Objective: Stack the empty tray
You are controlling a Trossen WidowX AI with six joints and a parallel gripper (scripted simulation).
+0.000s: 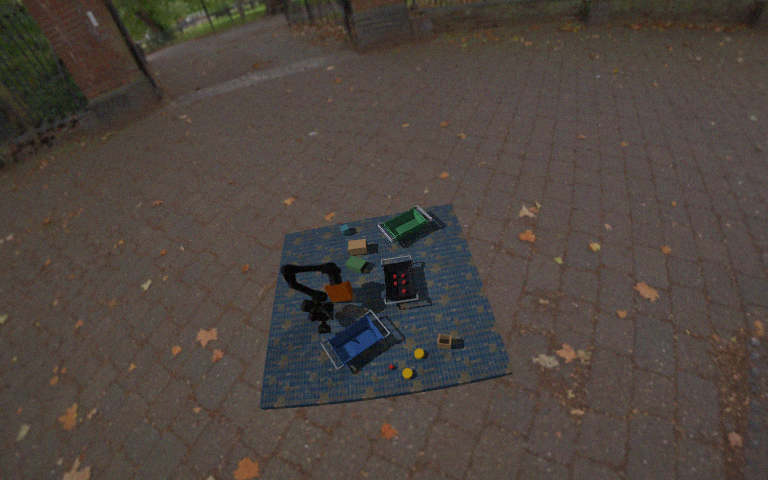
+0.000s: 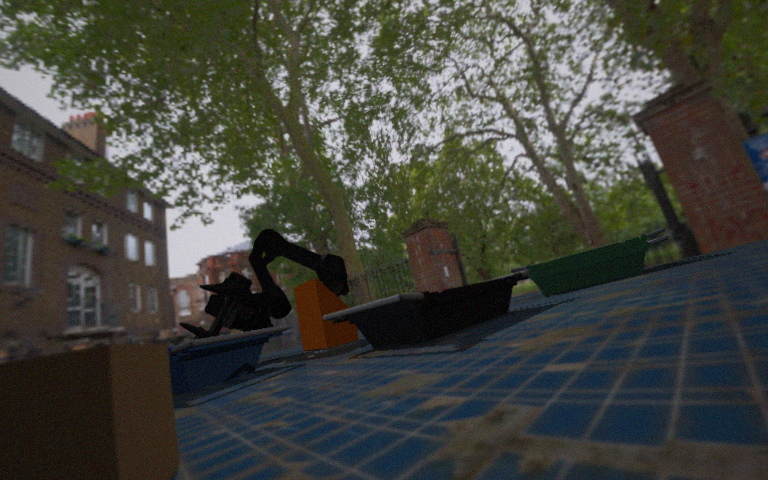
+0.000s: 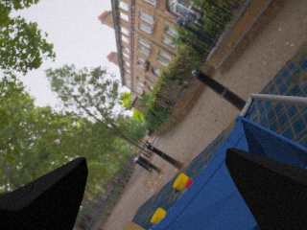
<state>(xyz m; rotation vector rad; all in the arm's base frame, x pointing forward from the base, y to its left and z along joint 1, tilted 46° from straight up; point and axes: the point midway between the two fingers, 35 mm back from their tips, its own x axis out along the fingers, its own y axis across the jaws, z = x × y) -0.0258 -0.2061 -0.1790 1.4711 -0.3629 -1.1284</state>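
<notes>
My gripper tip is 110 mm short of the blue tray, 100 mm above it and 40 mm to the left of it. The rest, counted from my gripper tip: small brown box 560 mm ahead, 130 mm below, 120 mm to the right; red dot 280 mm ahead, 210 mm to the right, 140 mm below; green block 510 mm to the left, 130 mm below, 120 mm ahead.
</notes>
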